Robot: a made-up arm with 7 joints. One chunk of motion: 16 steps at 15 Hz.
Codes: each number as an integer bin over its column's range. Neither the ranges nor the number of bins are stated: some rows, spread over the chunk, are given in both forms.
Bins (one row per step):
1: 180 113 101 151 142 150 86
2: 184 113 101 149 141 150 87
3: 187 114 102 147 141 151 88
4: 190 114 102 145 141 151 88
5: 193 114 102 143 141 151 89
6: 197 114 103 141 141 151 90
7: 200 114 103 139 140 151 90
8: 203 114 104 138 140 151 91
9: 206 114 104 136 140 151 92
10: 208 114 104 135 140 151 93
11: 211 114 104 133 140 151 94
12: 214 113 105 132 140 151 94
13: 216 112 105 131 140 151 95
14: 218 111 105 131 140 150 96
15: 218 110 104 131 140 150 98
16: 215 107 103 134 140 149 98
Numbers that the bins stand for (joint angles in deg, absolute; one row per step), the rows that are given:
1: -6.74 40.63 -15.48 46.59 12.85 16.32 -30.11
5: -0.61 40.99 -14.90 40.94 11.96 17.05 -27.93
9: 5.53 40.99 -13.73 36.00 11.08 17.05 -25.75
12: 9.30 40.63 -13.15 33.18 11.08 17.05 -24.30
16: 9.77 38.47 -14.31 34.59 11.08 15.60 -21.40
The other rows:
2: -4.85 40.63 -15.48 45.18 11.96 16.32 -29.38
3: -3.44 40.99 -14.90 43.77 11.96 17.05 -28.66
4: -2.02 40.99 -14.90 42.35 11.96 17.05 -28.66
6: 1.28 40.99 -14.31 39.53 11.96 17.05 -27.21
7: 2.70 40.99 -14.31 38.12 11.08 17.05 -27.21
8: 4.11 40.99 -13.73 37.41 11.08 17.05 -26.48
10: 6.47 40.99 -13.73 35.29 11.08 17.05 -25.03
11: 7.89 40.99 -13.73 33.88 11.08 17.05 -24.30
13: 10.25 40.27 -13.15 32.47 11.08 17.05 -23.58
14: 11.19 39.91 -13.15 32.47 11.08 16.32 -22.85
15: 11.19 39.55 -13.73 32.47 11.08 16.32 -21.40

